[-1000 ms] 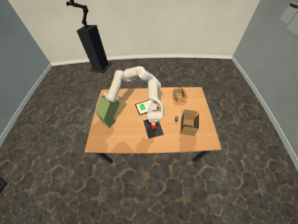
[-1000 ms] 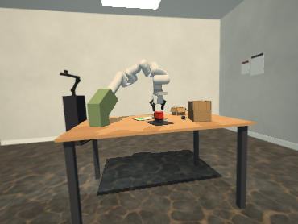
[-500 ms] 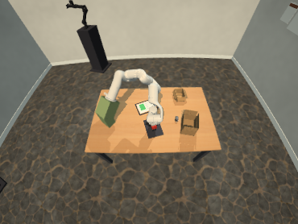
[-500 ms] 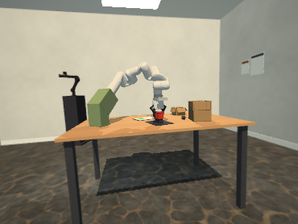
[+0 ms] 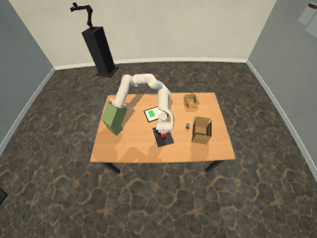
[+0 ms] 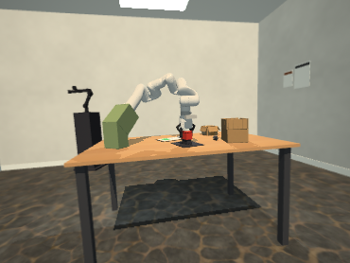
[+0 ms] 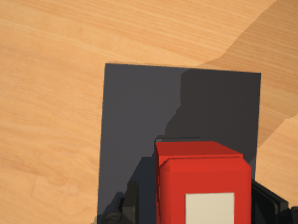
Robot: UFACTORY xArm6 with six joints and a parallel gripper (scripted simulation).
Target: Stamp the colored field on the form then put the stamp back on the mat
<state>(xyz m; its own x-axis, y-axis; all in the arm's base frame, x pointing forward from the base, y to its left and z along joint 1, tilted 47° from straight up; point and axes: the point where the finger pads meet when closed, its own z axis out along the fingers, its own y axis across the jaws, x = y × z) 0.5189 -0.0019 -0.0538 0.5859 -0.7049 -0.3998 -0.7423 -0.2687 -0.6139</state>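
My hand is 20 mm above the red stamp. The rest, counted from my hand: small dark object 230 mm ahead, 170 mm to the left, 50 mm below; form 150 mm behind, 270 mm to the left, 60 mm below; dark mat 60 mm below.
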